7 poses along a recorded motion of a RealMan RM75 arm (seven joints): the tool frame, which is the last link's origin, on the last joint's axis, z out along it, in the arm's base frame.
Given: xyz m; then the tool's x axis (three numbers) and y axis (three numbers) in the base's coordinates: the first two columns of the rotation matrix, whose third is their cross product.
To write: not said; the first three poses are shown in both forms.
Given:
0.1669, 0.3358, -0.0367, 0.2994, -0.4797, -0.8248, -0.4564, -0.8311, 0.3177
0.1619, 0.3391, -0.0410, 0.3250, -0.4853, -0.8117, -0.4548, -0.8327, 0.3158
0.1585, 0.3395, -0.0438, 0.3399, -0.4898, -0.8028, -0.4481, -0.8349, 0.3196
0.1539, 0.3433, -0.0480, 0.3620, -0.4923, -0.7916, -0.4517, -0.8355, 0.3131
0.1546, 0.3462, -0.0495, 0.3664, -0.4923, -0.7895, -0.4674, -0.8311, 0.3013
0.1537, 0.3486, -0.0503, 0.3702, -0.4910, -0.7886, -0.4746, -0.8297, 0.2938
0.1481, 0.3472, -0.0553, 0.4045, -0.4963, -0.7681, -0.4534, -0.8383, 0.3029
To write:
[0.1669, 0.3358, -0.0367], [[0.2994, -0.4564, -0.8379], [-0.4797, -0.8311, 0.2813], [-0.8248, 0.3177, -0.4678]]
[0.1619, 0.3391, -0.0410], [[0.3250, -0.4548, -0.8292], [-0.4853, -0.8327, 0.2665], [-0.8117, 0.3158, -0.4913]]
[0.1585, 0.3395, -0.0438], [[0.3399, -0.4481, -0.8268], [-0.4898, -0.8349, 0.2511], [-0.8028, 0.3196, -0.5033]]
[0.1539, 0.3433, -0.0480], [[0.3620, -0.4517, -0.8155], [-0.4923, -0.8355, 0.2442], [-0.7916, 0.3131, -0.5248]]
[0.1546, 0.3462, -0.0495], [[0.3664, -0.4674, -0.8045], [-0.4923, -0.8311, 0.2586], [-0.7895, 0.3013, -0.5346]]
[0.1537, 0.3486, -0.0503], [[0.3702, -0.4746, -0.7986], [-0.4910, -0.8297, 0.2655], [-0.7886, 0.2938, -0.5402]]
[0.1481, 0.3472, -0.0553], [[0.4045, -0.4534, -0.7942], [-0.4963, -0.8383, 0.2257], [-0.7681, 0.3029, -0.5641]]

